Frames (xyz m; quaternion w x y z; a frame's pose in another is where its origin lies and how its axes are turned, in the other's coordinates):
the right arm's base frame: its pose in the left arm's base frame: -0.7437 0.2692 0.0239 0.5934 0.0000 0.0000 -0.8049
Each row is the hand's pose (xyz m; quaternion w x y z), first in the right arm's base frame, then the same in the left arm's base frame.
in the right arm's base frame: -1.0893 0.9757 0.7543 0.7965 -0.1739 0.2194 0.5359
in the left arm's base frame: 0.5105 1.0212 0.7782 0.9040 0.0734 0.2702 -0.3231
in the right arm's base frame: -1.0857 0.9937 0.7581 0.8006 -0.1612 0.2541 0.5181
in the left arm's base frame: 0.5266 1.0125 0.7820 0.8921 0.1089 0.2805 -0.3370
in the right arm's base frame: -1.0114 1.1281 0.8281 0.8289 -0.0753 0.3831 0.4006
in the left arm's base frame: 0.6331 0.9017 0.8520 0.8143 0.2637 0.2879 -0.4295
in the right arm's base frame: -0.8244 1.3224 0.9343 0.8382 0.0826 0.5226 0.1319
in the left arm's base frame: 0.7634 0.6656 0.9582 0.6036 0.4697 0.2436 -0.5964
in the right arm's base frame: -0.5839 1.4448 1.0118 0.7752 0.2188 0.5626 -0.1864
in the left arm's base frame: 0.8092 0.3997 1.0357 0.3100 0.5827 0.1577 -0.7345
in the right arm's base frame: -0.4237 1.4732 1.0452 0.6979 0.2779 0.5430 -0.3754
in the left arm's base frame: 0.7889 0.2383 1.0691 0.1120 0.6020 0.0985 -0.7845
